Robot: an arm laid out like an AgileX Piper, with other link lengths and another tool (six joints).
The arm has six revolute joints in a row. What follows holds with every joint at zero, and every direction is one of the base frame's. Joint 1 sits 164.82 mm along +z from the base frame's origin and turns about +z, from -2.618 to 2.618 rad. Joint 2 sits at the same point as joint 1 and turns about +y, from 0 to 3.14 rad. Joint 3 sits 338.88 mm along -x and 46.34 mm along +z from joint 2 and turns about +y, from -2.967 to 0 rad. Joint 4 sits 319.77 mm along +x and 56.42 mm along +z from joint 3 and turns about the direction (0.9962, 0, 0.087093), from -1.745 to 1.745 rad. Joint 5 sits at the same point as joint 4 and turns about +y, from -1.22 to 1.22 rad. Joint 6 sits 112.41 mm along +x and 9.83 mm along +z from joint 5 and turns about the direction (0.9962, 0, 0.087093), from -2.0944 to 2.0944 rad. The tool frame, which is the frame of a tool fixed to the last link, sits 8.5 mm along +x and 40 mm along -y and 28.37 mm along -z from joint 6; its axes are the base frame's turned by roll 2.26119, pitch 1.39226 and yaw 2.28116 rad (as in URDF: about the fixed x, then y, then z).
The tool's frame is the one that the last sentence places.
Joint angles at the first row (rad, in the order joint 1, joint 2, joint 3, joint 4, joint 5, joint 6):
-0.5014, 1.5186, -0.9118, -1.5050, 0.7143, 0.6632
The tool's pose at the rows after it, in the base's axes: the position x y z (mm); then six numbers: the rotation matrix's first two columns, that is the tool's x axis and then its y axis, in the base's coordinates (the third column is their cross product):
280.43, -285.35, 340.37, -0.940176, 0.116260, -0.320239, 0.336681, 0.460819, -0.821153
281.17, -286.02, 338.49, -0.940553, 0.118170, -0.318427, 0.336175, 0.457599, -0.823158
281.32, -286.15, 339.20, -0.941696, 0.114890, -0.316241, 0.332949, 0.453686, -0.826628
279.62, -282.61, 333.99, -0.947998, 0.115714, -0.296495, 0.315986, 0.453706, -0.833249
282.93, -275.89, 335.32, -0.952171, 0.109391, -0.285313, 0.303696, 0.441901, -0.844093
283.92, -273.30, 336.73, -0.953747, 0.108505, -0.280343, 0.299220, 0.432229, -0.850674
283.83, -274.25, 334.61, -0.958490, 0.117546, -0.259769, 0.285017, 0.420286, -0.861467
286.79, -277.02, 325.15, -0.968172, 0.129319, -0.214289, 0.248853, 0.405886, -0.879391
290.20, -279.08, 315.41, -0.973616, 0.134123, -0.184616, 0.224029, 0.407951, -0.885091
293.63, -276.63, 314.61, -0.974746, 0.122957, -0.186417, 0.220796, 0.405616, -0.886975
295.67, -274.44, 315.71, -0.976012, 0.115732, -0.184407, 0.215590, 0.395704, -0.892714
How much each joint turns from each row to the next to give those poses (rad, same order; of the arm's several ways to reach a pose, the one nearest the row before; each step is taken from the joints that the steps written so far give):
-0.0024, 0.0253, 0.0000, -0.0504, 0.0058, 0.0310
0.0001, 0.0068, 0.0000, -0.0084, 0.0043, 0.0094
-0.0001, 0.0000, 0.0000, -0.0062, 0.0018, 0.0000
0.0077, 0.0000, 0.0185, -0.0037, 0.0123, 0.0000
0.0237, 0.0000, 0.0023, -0.0016, 0.0287, -0.0042
0.0094, 0.0000, 0.0000, -0.0030, 0.0165, -0.0015
0.0000, 0.0109, 0.0000, -0.0041, 0.0205, -0.0073
0.0000, 0.0348, 0.0000, -0.0143, 0.0307, -0.0056
0.0000, 0.0288, 0.0000, -0.0059, 0.0095, 0.0000
0.0098, 0.0043, 0.0000, -0.0105, 0.0023, 0.0101
0.0081, 0.0015, 0.0000, -0.0110, 0.0103, 0.0042

